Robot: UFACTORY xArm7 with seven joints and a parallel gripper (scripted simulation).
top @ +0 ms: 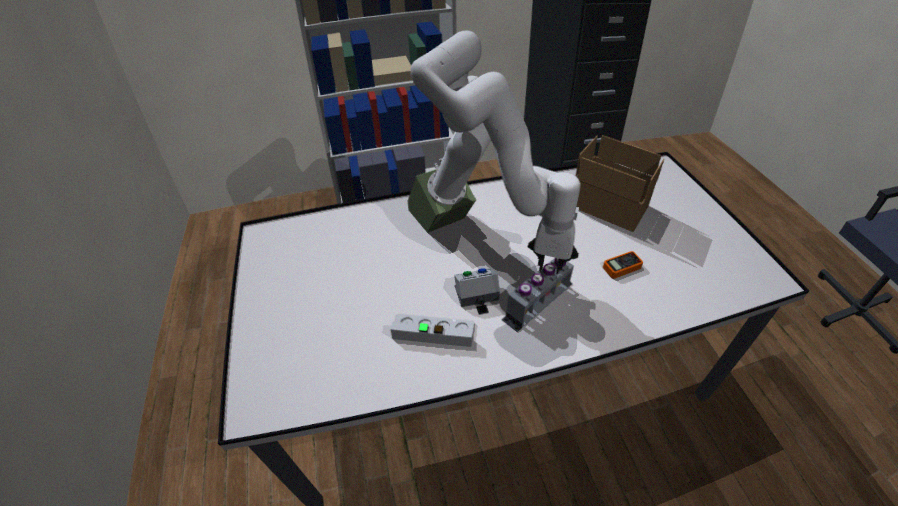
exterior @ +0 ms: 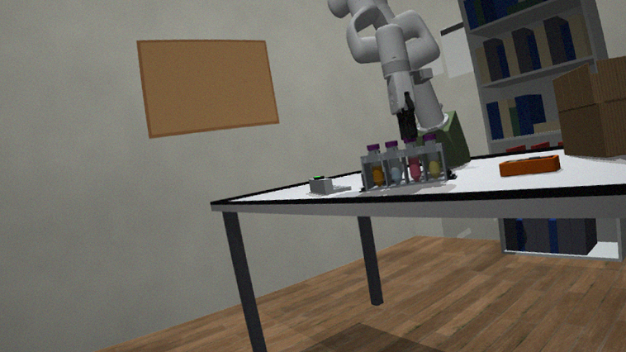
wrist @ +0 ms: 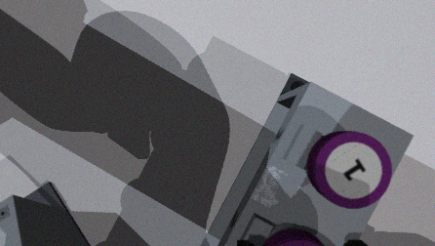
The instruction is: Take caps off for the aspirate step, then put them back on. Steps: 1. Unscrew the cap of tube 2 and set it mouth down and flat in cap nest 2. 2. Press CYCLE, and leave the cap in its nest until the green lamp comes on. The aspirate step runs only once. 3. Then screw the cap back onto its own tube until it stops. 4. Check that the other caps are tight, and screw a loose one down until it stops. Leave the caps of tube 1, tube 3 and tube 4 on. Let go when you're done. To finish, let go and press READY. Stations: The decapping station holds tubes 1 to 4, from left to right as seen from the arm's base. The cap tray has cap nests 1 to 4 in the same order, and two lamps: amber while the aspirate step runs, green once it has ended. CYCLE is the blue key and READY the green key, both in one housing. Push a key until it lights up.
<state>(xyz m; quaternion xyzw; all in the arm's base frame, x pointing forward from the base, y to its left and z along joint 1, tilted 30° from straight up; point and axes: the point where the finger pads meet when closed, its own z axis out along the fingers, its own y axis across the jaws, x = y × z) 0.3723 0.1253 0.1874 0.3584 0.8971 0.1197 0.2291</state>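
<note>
My gripper is now 20 mm past the cap marked 1, 50 mm to the right of it and 20 mm above it. From my hand the other things lie so: blue key 120 mm behind, 150 mm to the right, 70 mm below; key housing 100 mm behind, 180 mm to the right, 90 mm below; green key 130 mm behind, 190 mm to the right, 70 mm below.
</note>
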